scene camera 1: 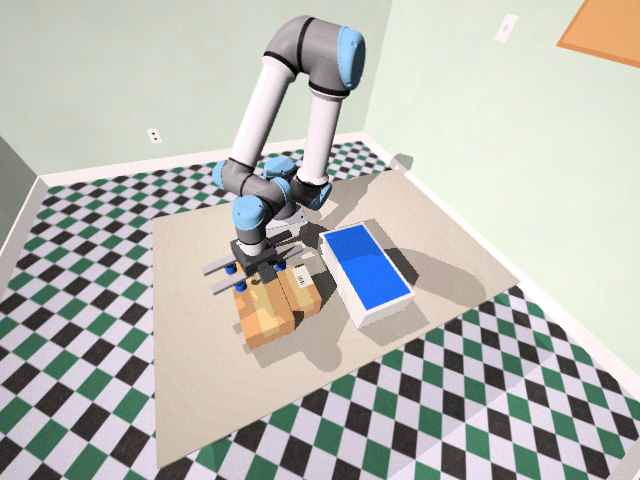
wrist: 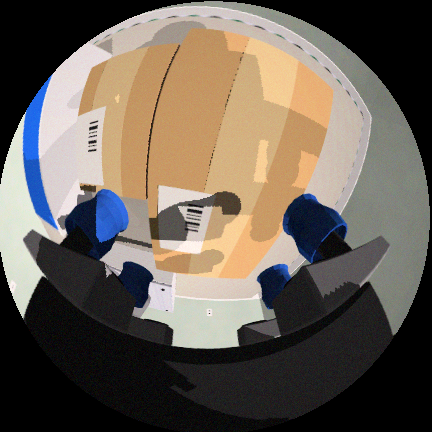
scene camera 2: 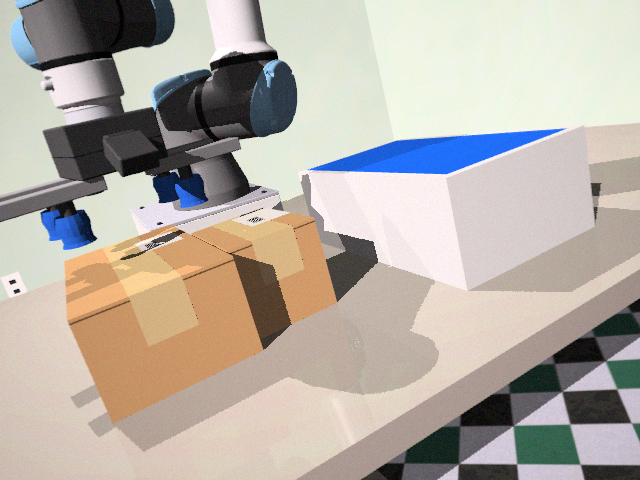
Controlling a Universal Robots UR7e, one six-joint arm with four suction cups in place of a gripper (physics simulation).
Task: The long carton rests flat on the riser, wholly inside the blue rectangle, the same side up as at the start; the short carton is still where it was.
The suction head (scene camera 2: 75, 231) carries nothing. The cup is 11 cm from the middle of a long carton (scene camera 2: 152, 315), above it. The table carries a riser (scene camera 2: 462, 209) and a short carton (scene camera 2: 279, 257).
The long carton shows as well in scene camera 1 (scene camera 1: 265, 315) and in the wrist view (wrist: 239, 125). The short carton shows as well in scene camera 1 (scene camera 1: 302, 296) and in the wrist view (wrist: 113, 128). The riser is seen too in scene camera 1 (scene camera 1: 371, 287) and in the wrist view (wrist: 49, 163).
